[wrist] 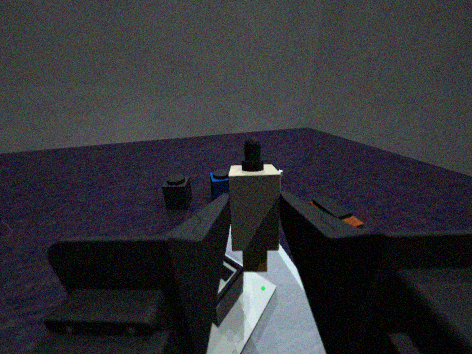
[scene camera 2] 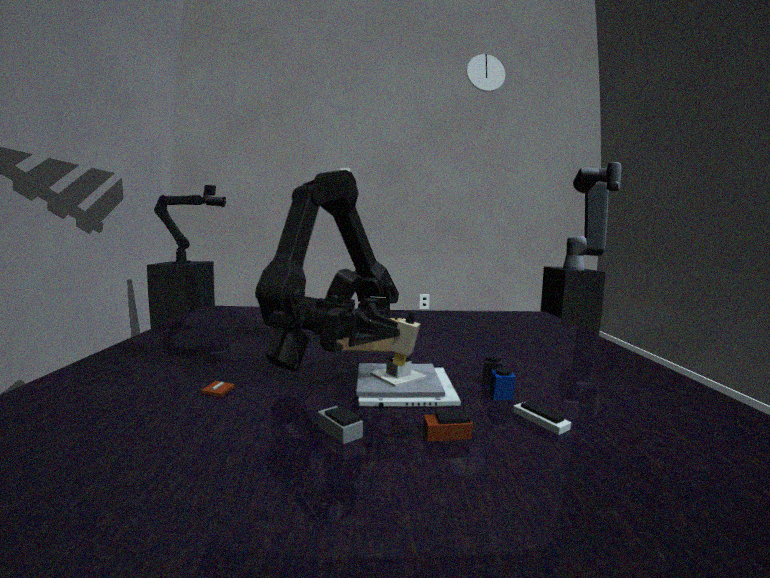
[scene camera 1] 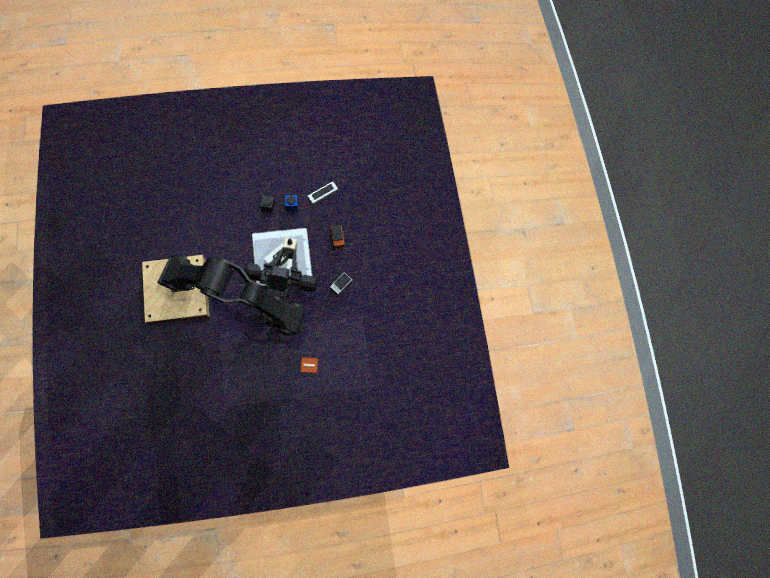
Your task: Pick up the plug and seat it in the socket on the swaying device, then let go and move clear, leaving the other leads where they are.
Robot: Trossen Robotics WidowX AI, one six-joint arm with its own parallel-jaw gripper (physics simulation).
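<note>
The plug (scene camera 1: pixel 290 243) (scene camera 2: pixel 406 337) (wrist: pixel 255 210) is a cream block with a black stub on top and a brownish-gold tip below. My gripper (scene camera 1: pixel 286 253) (scene camera 2: pixel 396 332) (wrist: pixel 254 198) is shut on it and holds it tip down, leaning slightly in scene camera 2. The device has a grey top (scene camera 2: pixel 368 386) (wrist: pixel 287 312) on a white base, with a pale plate and the dark-walled, box-like socket (scene camera 2: pixel 393 368) (wrist: pixel 228 295). In scene camera 2 the tip overlaps the socket's top. In the wrist view the tip shows right of the socket's rim. Whether they touch is unclear.
Black (scene camera 1: pixel 266 202) (wrist: pixel 177 192) and blue (scene camera 1: pixel 291 200) (scene camera 2: pixel 503 385) blocks stand beside the device. A white strip (scene camera 1: pixel 310 197) (scene camera 2: pixel 562 427), an orange block (scene camera 1: pixel 338 241) (scene camera 2: pixel 447 430) and a grey block (scene camera 1: pixel 335 288) (scene camera 2: pixel 352 432) lie around it. A flat orange square (scene camera 1: pixel 309 368) (scene camera 2: pixel 211 391) lies farther off.
</note>
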